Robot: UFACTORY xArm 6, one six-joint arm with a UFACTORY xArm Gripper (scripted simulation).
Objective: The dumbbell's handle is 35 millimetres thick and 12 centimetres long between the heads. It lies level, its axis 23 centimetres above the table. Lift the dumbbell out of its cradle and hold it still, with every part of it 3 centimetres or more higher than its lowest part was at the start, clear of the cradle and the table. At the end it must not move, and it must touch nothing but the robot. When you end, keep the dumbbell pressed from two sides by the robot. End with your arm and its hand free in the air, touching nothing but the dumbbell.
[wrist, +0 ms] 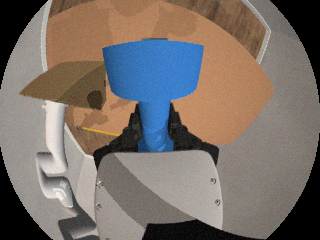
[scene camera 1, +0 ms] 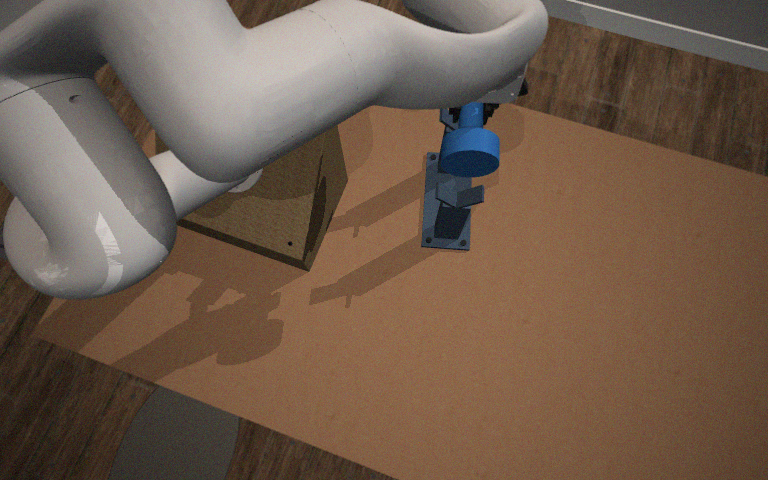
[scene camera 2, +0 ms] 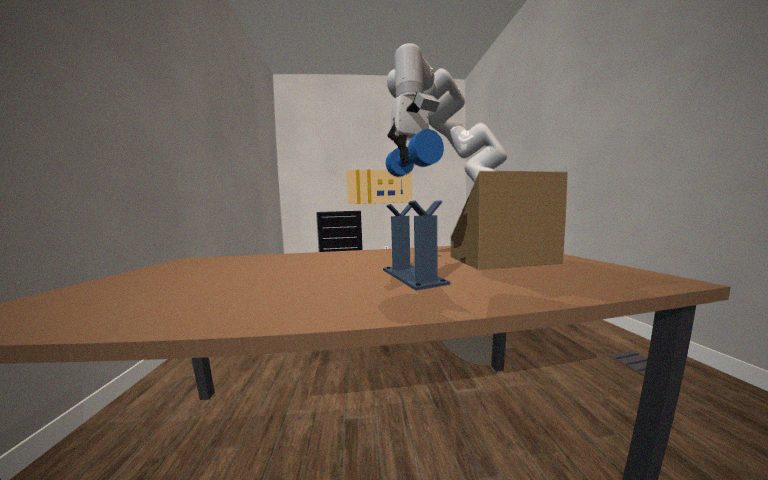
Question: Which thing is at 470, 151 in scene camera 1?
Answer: A blue dumbbell.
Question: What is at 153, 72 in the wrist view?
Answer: A blue dumbbell.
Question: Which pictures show my gripper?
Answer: The wrist view, scene camera 1 and scene camera 2: all of them.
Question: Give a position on a dark blue cradle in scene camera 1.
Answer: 453, 231
